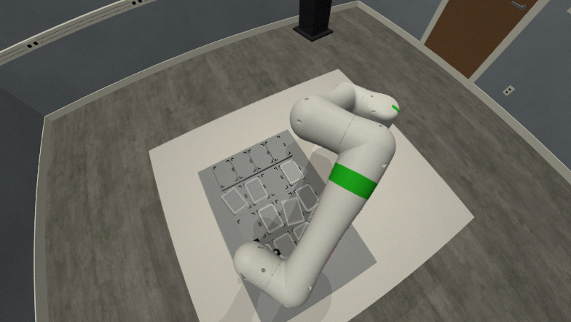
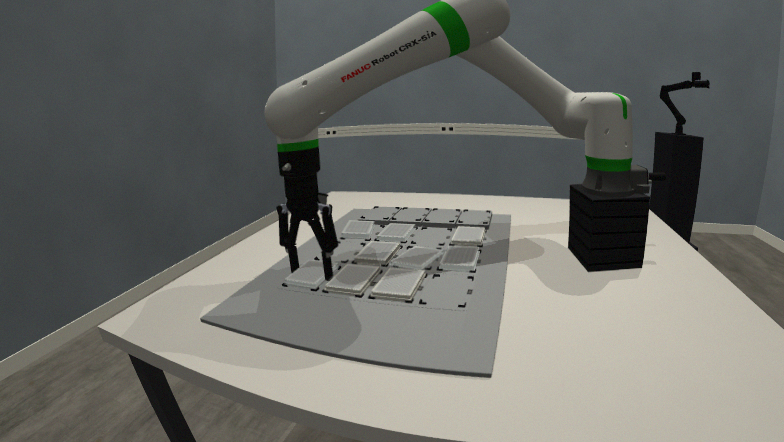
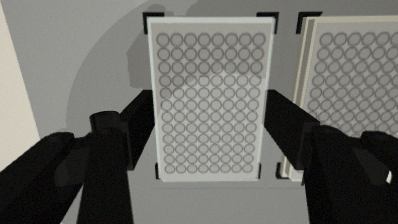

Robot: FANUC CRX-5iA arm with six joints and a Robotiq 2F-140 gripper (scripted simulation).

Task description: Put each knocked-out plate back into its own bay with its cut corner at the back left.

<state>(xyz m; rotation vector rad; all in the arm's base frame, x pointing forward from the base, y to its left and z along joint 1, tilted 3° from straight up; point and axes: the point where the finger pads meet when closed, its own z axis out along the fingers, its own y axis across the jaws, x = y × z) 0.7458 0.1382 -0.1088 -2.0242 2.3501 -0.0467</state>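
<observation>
My gripper is now 240 mm past the plate, 110 mm to the left of it and 20 mm above it. Also, from my hand: label 43: 320 mm to the right, 90 mm behind, 30 mm below.
</observation>
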